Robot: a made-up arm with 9 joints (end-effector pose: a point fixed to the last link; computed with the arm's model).
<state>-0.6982 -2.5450 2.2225 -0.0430 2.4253 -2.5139 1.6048 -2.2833 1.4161</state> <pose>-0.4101 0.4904 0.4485 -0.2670 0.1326 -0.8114</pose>
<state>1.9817 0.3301 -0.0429 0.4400 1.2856 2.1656 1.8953 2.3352 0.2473</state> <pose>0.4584 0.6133 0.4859 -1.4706 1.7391 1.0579</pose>
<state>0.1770 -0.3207 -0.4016 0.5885 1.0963 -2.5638 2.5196 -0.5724 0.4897</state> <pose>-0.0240 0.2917 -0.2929 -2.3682 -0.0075 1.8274</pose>
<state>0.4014 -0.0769 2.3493 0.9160 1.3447 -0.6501 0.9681 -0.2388 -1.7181</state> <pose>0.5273 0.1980 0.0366 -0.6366 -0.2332 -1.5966</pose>
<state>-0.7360 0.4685 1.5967 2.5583 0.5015 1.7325 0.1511 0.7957 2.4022</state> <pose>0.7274 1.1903 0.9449 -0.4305 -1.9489 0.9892</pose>
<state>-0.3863 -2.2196 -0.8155 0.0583 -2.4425 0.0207 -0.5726 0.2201 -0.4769</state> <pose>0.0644 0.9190 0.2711 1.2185 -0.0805 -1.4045</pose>
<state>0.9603 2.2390 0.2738 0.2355 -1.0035 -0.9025 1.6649 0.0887 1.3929</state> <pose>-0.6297 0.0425 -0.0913 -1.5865 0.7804 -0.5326</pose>
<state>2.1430 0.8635 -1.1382 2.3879 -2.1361 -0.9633 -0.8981 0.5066 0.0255</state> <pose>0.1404 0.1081 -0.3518 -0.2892 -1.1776 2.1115</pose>
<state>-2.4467 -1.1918 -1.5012 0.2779 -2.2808 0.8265 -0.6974 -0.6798 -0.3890</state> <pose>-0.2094 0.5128 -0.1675 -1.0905 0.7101 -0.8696</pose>
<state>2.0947 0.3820 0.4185 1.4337 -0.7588 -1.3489 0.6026 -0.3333 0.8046</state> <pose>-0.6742 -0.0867 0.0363 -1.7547 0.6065 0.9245</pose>
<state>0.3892 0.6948 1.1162 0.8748 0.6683 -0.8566 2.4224 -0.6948 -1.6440</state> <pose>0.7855 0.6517 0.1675 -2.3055 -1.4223 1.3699</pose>
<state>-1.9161 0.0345 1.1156 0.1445 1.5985 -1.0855 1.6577 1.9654 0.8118</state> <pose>0.0187 1.1104 0.8423 2.6993 -1.0109 -0.7226</pose>
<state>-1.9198 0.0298 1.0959 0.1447 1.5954 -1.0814 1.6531 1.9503 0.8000</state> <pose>0.0337 1.1101 0.8414 2.6838 -1.0442 -0.7421</pose>
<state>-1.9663 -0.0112 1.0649 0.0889 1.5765 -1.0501 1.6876 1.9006 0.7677</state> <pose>0.0481 1.1230 0.8018 2.5956 -1.2106 -0.6709</pose>
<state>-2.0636 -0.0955 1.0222 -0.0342 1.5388 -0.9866 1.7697 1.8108 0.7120</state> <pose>0.0673 1.1366 0.7244 2.4084 -1.5308 -0.4922</pose>
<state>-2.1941 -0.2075 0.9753 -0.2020 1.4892 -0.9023 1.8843 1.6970 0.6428</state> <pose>0.0918 1.1303 0.6404 2.1329 -1.9355 -0.2423</pose>
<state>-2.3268 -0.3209 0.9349 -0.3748 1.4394 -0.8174 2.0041 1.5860 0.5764</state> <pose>0.1107 1.1073 0.5782 1.8171 -2.3158 0.0190</pose>
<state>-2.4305 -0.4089 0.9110 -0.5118 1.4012 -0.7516 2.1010 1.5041 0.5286</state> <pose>0.1171 1.0875 0.5406 1.5447 -2.5793 0.2328</pose>
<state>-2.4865 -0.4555 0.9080 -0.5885 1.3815 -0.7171 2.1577 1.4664 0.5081</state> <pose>0.1164 1.0808 0.5189 1.3912 -2.6950 0.3631</pose>
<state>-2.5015 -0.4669 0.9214 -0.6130 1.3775 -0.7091 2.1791 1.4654 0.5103</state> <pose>0.1127 1.0845 0.5059 1.3555 -2.7012 0.4206</pose>
